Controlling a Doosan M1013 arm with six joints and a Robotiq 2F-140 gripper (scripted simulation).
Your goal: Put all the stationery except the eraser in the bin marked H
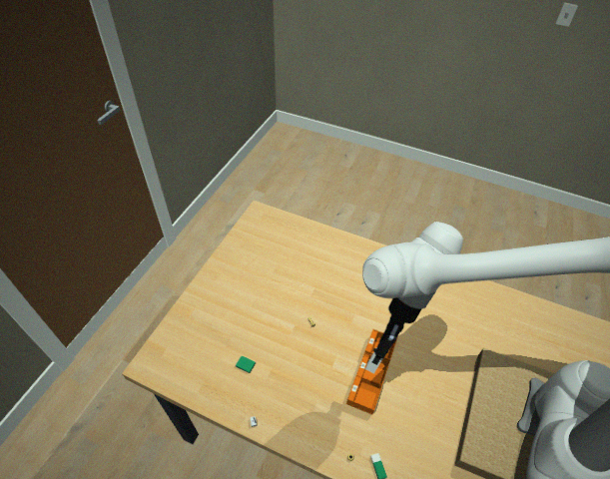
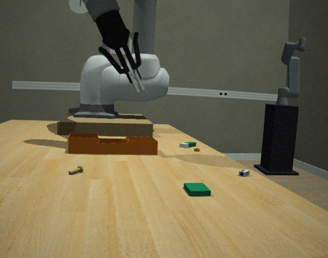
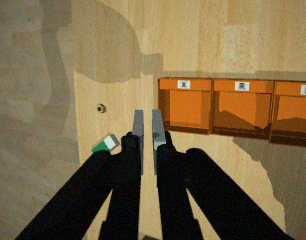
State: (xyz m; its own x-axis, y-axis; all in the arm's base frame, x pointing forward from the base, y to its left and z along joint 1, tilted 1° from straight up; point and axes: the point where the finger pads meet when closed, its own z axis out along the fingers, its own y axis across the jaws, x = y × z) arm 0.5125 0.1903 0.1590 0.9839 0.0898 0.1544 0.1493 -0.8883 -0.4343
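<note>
The orange three-compartment bin lies 180 mm below my hand, 60 mm to the right of it and 10 mm ahead of it. The rest, counted from my hand: white eraser 200 mm below, 180 mm to the left, 130 mm behind; brass bolt 260 mm ahead, 200 mm below, 110 mm to the right; small nut 200 mm to the left, 200 mm below, 60 mm behind.
</note>
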